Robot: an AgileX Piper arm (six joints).
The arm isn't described. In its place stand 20 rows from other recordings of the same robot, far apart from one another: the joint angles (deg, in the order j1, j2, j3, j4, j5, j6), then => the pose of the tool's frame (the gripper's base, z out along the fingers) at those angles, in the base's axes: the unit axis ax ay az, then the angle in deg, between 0 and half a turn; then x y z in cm.
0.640 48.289 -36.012 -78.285 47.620 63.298 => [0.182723, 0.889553, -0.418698, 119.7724, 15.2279, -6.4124, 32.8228]
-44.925 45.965 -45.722 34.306 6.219 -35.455 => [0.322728, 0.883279, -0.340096, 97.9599, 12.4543, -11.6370, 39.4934]
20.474 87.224 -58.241 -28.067 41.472 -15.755 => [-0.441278, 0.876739, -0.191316, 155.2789, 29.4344, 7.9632, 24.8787]
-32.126 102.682 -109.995 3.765 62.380 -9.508 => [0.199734, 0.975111, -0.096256, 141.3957, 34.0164, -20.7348, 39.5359]
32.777 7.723 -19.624 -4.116 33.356 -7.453 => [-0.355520, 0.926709, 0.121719, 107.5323, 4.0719, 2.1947, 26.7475]
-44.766 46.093 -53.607 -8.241 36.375 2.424 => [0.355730, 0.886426, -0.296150, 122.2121, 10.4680, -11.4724, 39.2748]
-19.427 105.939 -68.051 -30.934 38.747 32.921 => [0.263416, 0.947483, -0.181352, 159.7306, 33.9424, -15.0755, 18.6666]
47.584 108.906 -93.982 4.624 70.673 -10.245 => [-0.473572, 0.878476, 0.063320, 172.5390, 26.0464, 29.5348, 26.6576]
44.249 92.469 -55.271 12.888 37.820 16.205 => [-0.164933, 0.973316, 0.159539, 167.7072, 21.0852, 22.2771, 20.4120]
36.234 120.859 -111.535 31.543 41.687 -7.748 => [-0.232335, 0.911527, 0.339321, 146.3592, 37.9402, 31.7278, 29.2056]
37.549 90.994 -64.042 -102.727 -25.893 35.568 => [-0.870606, 0.488934, 0.054675, 115.4585, 25.9376, 24.8270, 29.2599]
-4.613 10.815 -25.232 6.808 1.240 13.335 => [0.208962, 0.960341, 0.184610, 73.2758, 4.5374, -0.3427, 34.6394]
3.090 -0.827 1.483 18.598 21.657 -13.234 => [-0.034941, 0.993809, 0.105465, 107.0265, 5.1527, 1.3508, 17.3097]
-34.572 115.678 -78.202 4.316 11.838 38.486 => [0.621458, 0.782545, 0.037587, 134.4709, 36.7745, -25.1719, 18.1142]
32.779 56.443 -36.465 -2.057 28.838 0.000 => [-0.292068, 0.950620, 0.104967, 135.3115, 16.0307, 10.1354, 27.3117]
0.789 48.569 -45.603 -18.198 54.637 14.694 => [0.072351, 0.990839, -0.114030, 140.9708, 14.7333, -2.1149, 32.2551]
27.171 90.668 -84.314 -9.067 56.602 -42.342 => [-0.586229, 0.801922, -0.115136, 149.5337, 30.9198, 14.5251, 34.4780]
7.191 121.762 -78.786 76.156 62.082 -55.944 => [-0.126142, 0.853457, 0.505667, 162.6617, 40.1376, 12.9334, 16.4419]
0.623 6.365 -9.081 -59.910 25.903 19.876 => [-0.141226, 0.896465, -0.420007, 109.3380, 5.3314, -3.3818, 23.9357]
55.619 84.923 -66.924 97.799 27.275 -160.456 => [-0.924521, 0.332012, 0.187159, 100.4134, 15.9492, 30.6263, 36.0030]
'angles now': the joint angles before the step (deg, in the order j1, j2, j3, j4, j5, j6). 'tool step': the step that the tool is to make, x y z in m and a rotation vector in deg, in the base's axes. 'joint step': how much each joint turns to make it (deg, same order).
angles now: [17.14, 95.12, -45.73, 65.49, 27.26, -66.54]
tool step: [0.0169, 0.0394, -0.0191, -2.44, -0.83, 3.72]
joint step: [6.51, 7.83, -5.98, 0.28, -4.19, -0.12]
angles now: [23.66, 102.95, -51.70, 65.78, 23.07, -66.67]
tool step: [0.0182, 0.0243, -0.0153, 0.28, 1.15, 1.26]
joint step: [2.35, 6.60, -6.12, 0.14, -0.01, 1.26]
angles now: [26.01, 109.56, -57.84, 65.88, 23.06, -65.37]
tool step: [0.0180, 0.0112, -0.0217, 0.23, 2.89, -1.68]
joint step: [0.28, 6.38, -5.01, -0.17, 0.24, 2.85]
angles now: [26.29, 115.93, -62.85, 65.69, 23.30, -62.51]
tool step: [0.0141, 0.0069, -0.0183, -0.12, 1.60, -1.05]
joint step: [0.00, 4.94, -4.00, -0.21, 0.00, 1.51]
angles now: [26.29, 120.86, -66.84, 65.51, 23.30, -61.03]
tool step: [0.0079, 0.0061, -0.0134, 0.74, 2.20, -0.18]
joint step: [0.00, 3.55, -3.01, 0.00, 1.48, 1.32]
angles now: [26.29, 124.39, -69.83, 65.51, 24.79, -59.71]
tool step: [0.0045, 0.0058, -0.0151, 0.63, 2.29, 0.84]
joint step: [0.09, 3.45, -2.50, 0.33, 1.88, 0.12]
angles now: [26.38, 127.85, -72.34, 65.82, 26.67, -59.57]
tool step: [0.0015, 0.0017, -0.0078, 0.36, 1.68, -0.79]
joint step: [0.00, 1.56, -0.91, 0.30, 0.58, 1.11]
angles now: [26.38, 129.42, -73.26, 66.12, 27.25, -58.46]
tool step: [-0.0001, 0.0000, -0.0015, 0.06, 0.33, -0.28]
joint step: [0.00, 0.22, -0.01, 0.23, 0.01, 0.13]
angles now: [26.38, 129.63, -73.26, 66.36, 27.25, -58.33]
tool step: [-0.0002, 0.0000, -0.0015, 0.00, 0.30, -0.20]
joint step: [0.01, 0.21, 0.00, 0.12, 0.00, 0.14]
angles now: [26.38, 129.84, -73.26, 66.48, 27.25, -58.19]
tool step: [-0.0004, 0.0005, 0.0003, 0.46, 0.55, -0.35]
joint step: [0.00, -0.01, 0.00, 0.39, 0.39, 0.33]
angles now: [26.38, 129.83, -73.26, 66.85, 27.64, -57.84]
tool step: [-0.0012, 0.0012, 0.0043, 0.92, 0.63, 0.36]
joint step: [0.00, -0.54, 0.00, 0.00, 1.28, 0.46]
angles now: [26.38, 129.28, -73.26, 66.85, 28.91, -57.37]
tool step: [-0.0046, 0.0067, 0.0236, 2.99, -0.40, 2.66]
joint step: [0.48, -3.09, -0.01, 0.00, 3.59, -0.04]
